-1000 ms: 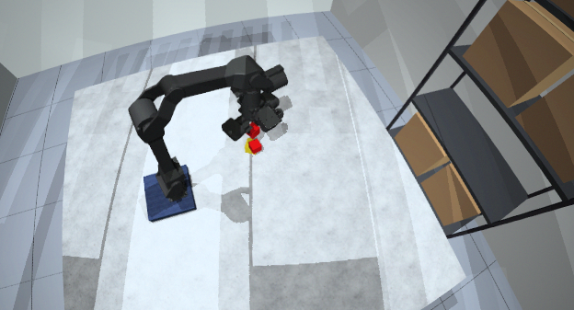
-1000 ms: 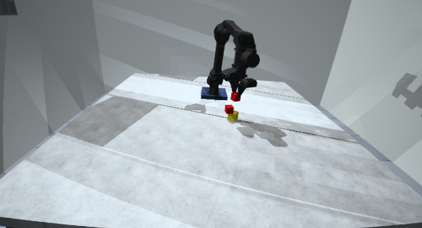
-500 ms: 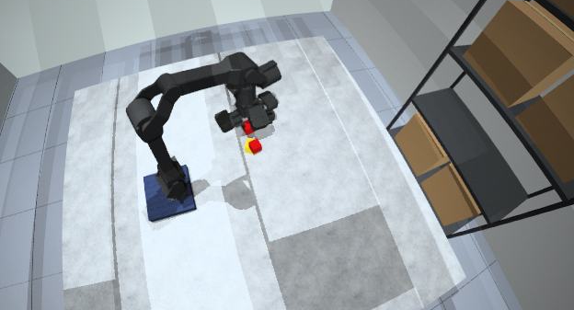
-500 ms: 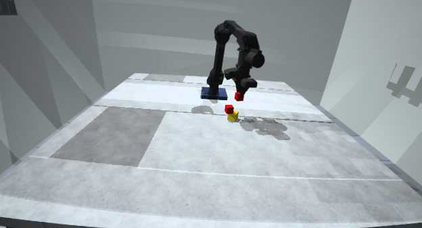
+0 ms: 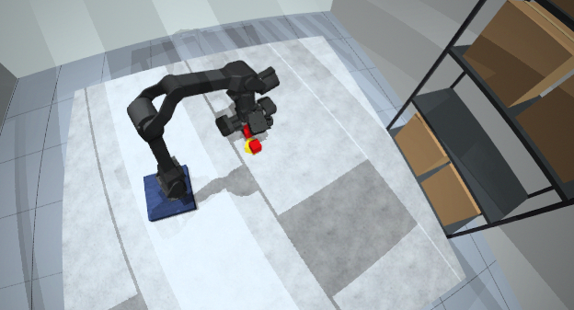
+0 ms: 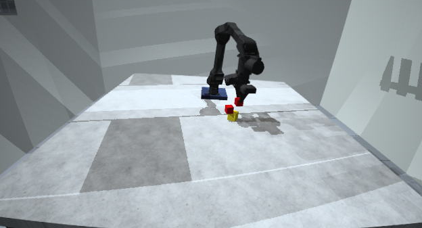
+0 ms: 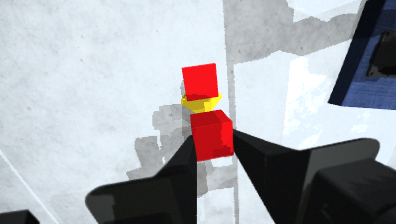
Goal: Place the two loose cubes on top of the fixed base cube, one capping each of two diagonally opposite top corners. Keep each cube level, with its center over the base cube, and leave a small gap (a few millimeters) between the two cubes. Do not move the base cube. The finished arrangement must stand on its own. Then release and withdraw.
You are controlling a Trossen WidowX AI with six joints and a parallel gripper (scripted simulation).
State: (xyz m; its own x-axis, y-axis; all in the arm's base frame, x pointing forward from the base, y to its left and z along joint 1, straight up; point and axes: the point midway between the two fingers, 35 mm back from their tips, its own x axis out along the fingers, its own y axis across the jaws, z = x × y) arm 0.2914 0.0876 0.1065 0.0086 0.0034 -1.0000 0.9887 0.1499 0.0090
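My gripper tip is now 20 mm to the left of the yellow base cube and 80 mm above it.
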